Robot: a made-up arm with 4 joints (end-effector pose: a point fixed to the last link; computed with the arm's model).
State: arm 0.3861 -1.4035 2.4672 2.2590
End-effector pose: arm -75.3 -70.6 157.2 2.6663 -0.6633 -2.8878
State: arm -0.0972 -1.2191 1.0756 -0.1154
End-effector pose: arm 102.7 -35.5 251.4 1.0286 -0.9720 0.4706
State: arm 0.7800 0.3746 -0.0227 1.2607
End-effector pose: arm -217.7 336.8 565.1 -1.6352 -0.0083 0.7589
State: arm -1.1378 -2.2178 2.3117 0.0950
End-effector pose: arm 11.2 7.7 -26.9 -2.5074 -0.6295 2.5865
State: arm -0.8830 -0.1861 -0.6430 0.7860
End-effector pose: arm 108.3 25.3 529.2 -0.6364 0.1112 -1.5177
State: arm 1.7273 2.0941 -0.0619 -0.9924
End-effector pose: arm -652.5 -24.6 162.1 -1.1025 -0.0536 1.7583
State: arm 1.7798 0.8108 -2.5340 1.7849
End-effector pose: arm -464.9 -141.3 544.3 -1.0724 -0.4266 -0.9151
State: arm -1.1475 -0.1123 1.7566 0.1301
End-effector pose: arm 285.5 71.6 536.8 -0.1509 -0.1104 0.6103
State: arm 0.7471 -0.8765 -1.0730 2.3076
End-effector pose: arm 83.6 44.6 299.8 -1.7869 0.7413 -0.1196
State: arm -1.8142 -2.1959 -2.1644 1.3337
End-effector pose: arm 95.6 11.4 -179.7 2.4673 0.7372 0.6130
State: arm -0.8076 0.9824 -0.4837 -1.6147
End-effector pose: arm 362.3 272.4 443.1 0.6898 -0.3972 -1.0913
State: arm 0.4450 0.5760 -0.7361 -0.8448
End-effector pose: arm -130.2 296.4 526.6 0.3962 -0.3744 -0.2047
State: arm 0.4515 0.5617 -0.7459 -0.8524
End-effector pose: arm -130.7 290.4 526.1 0.4194 -0.3698 -0.2122
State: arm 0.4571 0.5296 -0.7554 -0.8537
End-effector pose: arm -128.2 278.9 525.9 0.4509 -0.3537 -0.2254
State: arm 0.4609 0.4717 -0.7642 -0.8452
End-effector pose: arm -121.2 259.7 525.2 0.4923 -0.3199 -0.2458
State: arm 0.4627 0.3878 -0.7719 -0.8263
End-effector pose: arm -109.6 232.7 522.5 0.5415 -0.2669 -0.2707
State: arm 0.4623 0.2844 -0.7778 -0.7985
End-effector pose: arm -94.5 200.3 516.2 0.5932 -0.1982 -0.2950
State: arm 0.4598 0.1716 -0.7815 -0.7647
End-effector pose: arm -77.8 165.9 505.4 0.6423 -0.1206 -0.3143
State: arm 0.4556 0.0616 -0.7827 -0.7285
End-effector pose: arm -61.8 133.6 491.0 0.6848 -0.0434 -0.3262
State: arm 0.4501 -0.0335 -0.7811 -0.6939
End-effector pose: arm -48.2 107.0 475.7 0.7177 0.0236 -0.3307
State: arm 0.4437 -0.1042 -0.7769 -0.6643
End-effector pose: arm -38.1 88.0 462.7 0.7387 0.0730 -0.3305
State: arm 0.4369 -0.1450 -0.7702 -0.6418
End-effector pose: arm -31.8 77.6 454.9 0.7462 0.1008 -0.3280
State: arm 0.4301 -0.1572 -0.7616 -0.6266
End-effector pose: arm -29.0 74.9 453.1 0.7408 0.1082 -0.3253
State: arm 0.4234 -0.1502 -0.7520 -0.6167
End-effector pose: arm -28.3 77.2 455.4 0.7268 0.1024 -0.3230
